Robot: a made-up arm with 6 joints. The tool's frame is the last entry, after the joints. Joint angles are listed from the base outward.
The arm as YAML. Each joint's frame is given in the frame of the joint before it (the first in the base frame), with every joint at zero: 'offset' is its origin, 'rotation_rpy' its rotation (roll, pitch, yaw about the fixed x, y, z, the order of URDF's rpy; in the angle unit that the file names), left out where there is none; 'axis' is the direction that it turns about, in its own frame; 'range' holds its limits. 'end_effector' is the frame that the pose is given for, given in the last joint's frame.
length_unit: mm
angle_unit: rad
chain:
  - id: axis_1
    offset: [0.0, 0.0, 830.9]
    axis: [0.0, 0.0, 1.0]
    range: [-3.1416, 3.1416]
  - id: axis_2
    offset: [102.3, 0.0, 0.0]
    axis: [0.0, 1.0, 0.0]
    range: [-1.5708, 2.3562]
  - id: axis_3
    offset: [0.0, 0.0, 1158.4]
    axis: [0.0, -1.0, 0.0]
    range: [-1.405, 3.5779]
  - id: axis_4
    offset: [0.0, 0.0, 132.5]
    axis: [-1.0, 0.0, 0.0]
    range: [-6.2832, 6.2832]
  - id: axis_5
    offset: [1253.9, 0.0, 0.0]
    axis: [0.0, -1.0, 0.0]
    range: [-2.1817, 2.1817]
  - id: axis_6
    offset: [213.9, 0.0, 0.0]
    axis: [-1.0, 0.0, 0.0]
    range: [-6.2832, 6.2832]
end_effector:
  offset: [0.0, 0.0, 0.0]
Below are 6 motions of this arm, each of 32 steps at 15 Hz.
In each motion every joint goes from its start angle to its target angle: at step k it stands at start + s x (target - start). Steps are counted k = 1, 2, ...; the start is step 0. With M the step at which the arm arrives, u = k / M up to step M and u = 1 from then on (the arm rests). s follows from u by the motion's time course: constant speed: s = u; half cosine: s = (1 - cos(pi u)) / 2; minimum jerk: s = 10 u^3 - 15 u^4 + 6 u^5.
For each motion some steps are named. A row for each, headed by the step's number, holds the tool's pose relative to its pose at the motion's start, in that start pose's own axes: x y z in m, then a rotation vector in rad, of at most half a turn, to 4 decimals.
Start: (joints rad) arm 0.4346 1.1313 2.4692 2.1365 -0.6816 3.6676
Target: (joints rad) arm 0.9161 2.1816 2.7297 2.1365 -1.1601 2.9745
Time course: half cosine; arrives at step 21
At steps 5, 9, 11, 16, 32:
5: -0.2261 -0.0971 -0.1451 0.0872 0.0534 -0.0853
9: -0.7226 -0.2191 -0.3370 0.2379 0.1428 -0.2433
11: -1.0346 -0.2558 -0.3891 0.3159 0.1882 -0.3308
16: -1.7278 -0.2714 -0.3357 0.4649 0.2751 -0.5070
32: -1.9919 -0.2621 -0.2492 0.5173 0.3063 -0.5701

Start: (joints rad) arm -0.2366 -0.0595 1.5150 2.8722 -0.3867 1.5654
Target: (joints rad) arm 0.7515 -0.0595 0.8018 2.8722 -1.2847 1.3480
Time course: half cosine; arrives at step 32
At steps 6, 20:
6: -0.0223 -0.0656 0.0329 0.0884 -0.0467 0.0178
20: -0.3096 -0.4918 -0.0887 0.6777 -0.3936 0.1299

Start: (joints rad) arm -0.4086 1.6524 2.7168 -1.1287 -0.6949 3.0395
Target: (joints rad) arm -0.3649 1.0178 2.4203 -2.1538 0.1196 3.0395
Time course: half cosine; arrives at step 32
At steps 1, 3, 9, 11, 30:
1: 0.0008 -0.0023 -0.0017 0.0015 0.0020 -0.0024
3: 0.0068 -0.0208 -0.0149 0.0134 0.0180 -0.0217
9: 0.0470 -0.1776 -0.1257 0.1238 0.1487 -0.1777
11: 0.0604 -0.2572 -0.1807 0.1862 0.2113 -0.2516
30: 0.0233 -0.9335 -0.5932 0.9222 0.6139 -0.7156

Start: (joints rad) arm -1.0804 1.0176 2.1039 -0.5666 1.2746 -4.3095
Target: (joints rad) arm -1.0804 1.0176 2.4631 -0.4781 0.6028 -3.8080
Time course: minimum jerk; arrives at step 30
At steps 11, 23, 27, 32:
11: 0.0881 -0.0518 0.0559 -0.0938 -0.0790 0.0675
23: 0.2743 -0.2225 0.1764 -0.3625 -0.3243 0.1713
27: 0.2931 -0.2465 0.1885 -0.3978 -0.3569 0.1774
32: 0.2951 -0.2492 0.1898 -0.4018 -0.3605 0.1780

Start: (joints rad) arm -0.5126 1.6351 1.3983 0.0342 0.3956 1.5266
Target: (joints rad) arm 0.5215 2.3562 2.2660 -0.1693 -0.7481 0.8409
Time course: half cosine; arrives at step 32
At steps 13, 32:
13: -0.2606 0.2724 0.9548 0.3020 -0.2934 0.4060
32: -1.6241 0.5222 2.0233 0.3919 -0.6178 1.3105

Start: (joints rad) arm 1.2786 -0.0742 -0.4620 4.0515 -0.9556 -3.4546
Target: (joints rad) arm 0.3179 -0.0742 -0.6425 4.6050 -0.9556 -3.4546
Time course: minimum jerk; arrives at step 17
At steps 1, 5, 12, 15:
1: -0.0016 -0.0015 -0.0011 -0.0008 0.0014 -0.0006
5: -0.1440 -0.1142 -0.0854 -0.0622 0.1188 -0.0493
12: -0.9495 -0.3769 -0.2670 -0.1856 0.6727 -0.2492
15: -1.1260 -0.3726 -0.2648 -0.1793 0.7851 -0.2883

